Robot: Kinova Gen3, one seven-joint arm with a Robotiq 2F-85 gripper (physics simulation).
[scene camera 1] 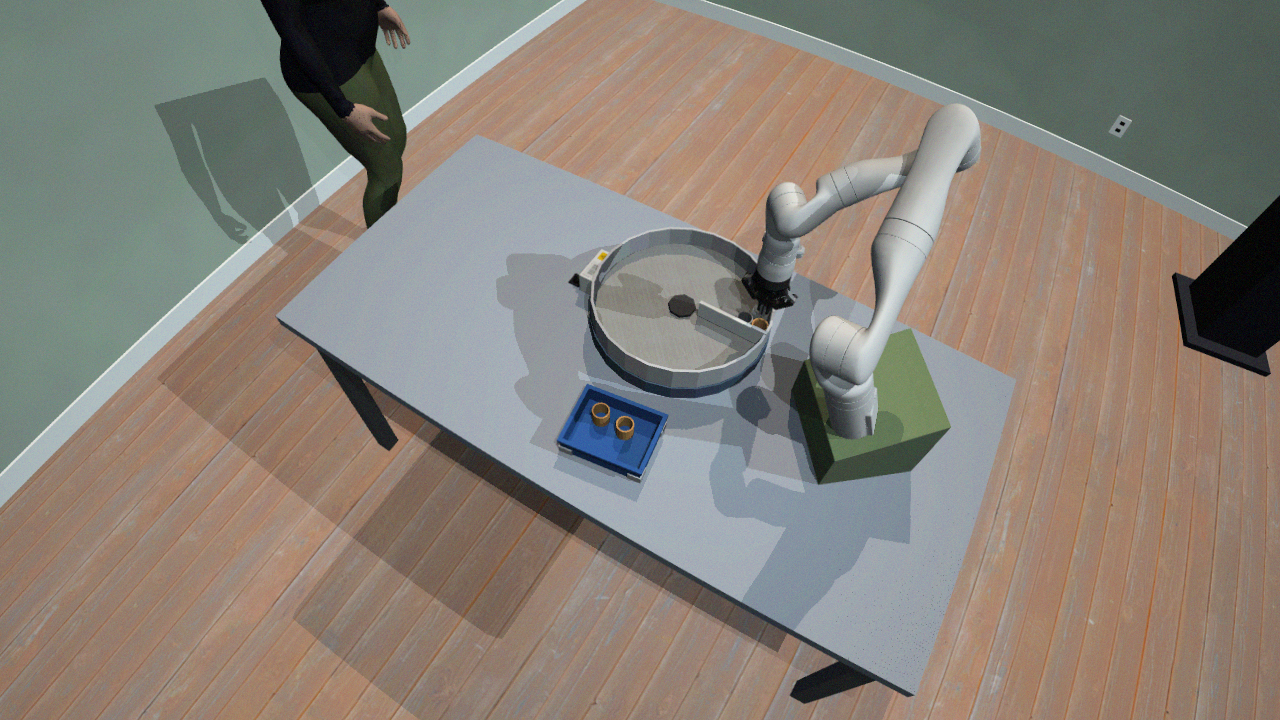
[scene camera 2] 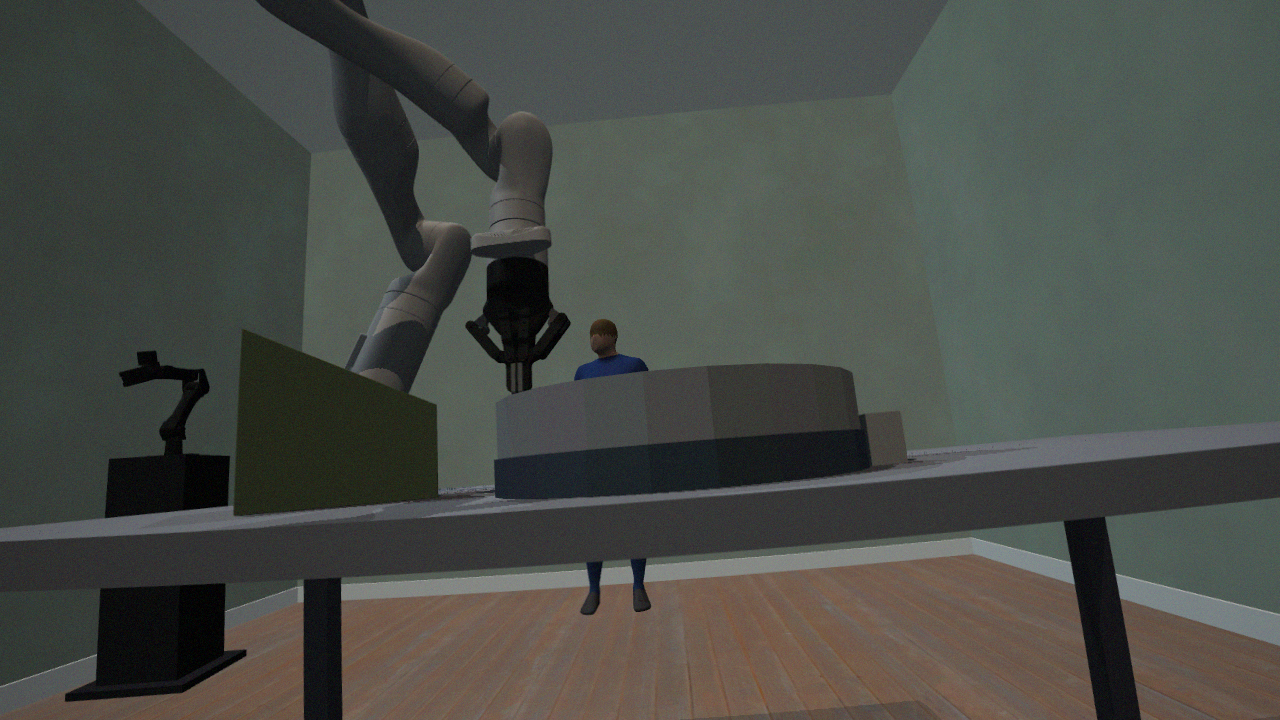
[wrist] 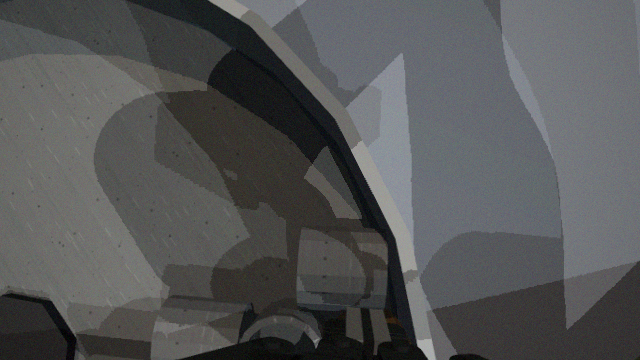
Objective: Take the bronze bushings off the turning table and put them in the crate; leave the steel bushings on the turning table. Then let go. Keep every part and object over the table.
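Places are measured from the arm's base along level axes (x left, y down, z back), in millimetres.
Where they show: gripper, fingertip midpoint: (scene camera 1: pixel 763 312) (wrist: pixel 362 334); arm's base, origin of the base link: (scene camera 1: pixel 853 418) (scene camera 2: pixel 370 403).
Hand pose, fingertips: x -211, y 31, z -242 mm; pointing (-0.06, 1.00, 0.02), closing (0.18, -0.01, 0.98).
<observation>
Each offset is from my fingertips to the centre of the thing. "spot": to the spot under its first point.
Two bronze bushings {dx +331, dy +88, dz -254 mm} (scene camera 1: pixel 600 420) {dx +341, dy +88, dz -195 mm} (scene camera 1: pixel 624 433) stand upright in the blue crate {dx +361, dy +87, dz -213 mm} (scene camera 1: pixel 597 445). A third bronze bushing {dx +21, dy +41, dz +3 mm} (scene camera 1: pixel 759 324) (wrist: pixel 393 320) is on the turning table (scene camera 1: pixel 644 344) (scene camera 2: pixel 675 407) (wrist: pixel 45 150), beside the divider near the wall; the fingers mostly hide it in the wrist view. Steel bushings are close by: one lying {dx -20, dy +40, dz -5 mm} (wrist: pixel 335 265) against the wall, one lying {dx +7, dy +40, dz -73 mm} (wrist: pixel 197 320) further in, and one upright ring {dx +14, dy +41, dz -35 mm} (wrist: pixel 280 322) between. My gripper (scene camera 1: pixel 763 309) (scene camera 2: pixel 518 389) (wrist: pixel 362 334) points down, shut and empty, right over or beside the bronze bushing. Whether the tips touch it I cannot tell.
A raised wall rings the turning table. A divider {spot: dx +35, dy +22, dz -72 mm} (scene camera 1: pixel 726 319) runs from near the dark hub {dx +12, dy +55, dz -183 mm} (scene camera 1: pixel 682 305) (wrist: pixel 35 330) to the wall. A green block (scene camera 1: pixel 921 385) (scene camera 2: pixel 331 438) stands under the arm's base. A control box {spot: dx -5, dy +54, dz -422 mm} (scene camera 1: pixel 590 270) (scene camera 2: pixel 884 437) adjoins the turning table. A person (scene camera 1: pixel 335 53) stands beyond the table.
</observation>
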